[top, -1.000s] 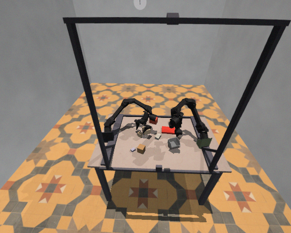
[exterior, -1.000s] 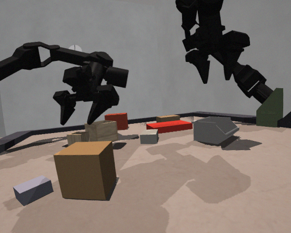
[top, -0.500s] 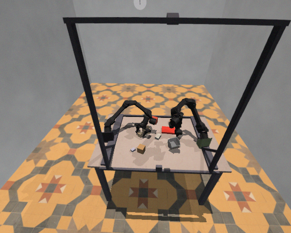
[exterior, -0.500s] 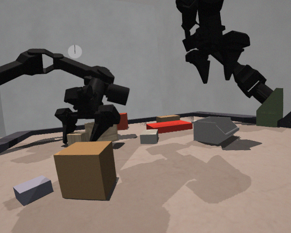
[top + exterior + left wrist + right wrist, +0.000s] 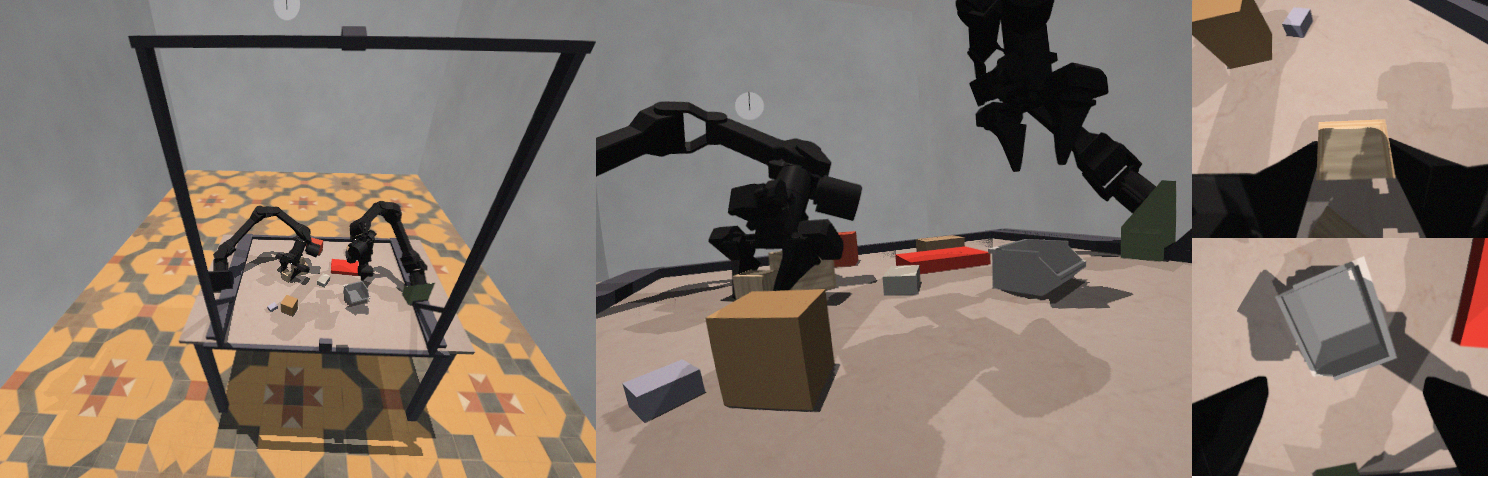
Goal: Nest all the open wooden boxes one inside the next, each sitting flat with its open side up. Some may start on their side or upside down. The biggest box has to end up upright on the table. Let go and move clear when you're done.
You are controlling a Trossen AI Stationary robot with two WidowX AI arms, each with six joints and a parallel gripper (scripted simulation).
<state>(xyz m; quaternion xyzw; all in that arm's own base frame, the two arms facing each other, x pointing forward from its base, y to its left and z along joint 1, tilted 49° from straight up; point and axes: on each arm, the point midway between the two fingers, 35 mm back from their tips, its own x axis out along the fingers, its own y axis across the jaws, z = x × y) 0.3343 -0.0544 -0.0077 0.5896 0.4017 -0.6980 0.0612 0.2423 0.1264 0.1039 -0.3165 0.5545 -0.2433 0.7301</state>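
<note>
My left gripper is now 20 mm past the small wooden box, 10 mm to the right of it and 20 mm above it. From my left hand the other things lie so: orange cube: 210 mm behind, 30 mm to the right, 10 mm below; white block: 20 mm behind, 180 mm to the right, 30 mm below; lavender block: 210 mm behind, 50 mm to the left, 30 mm below.
</note>
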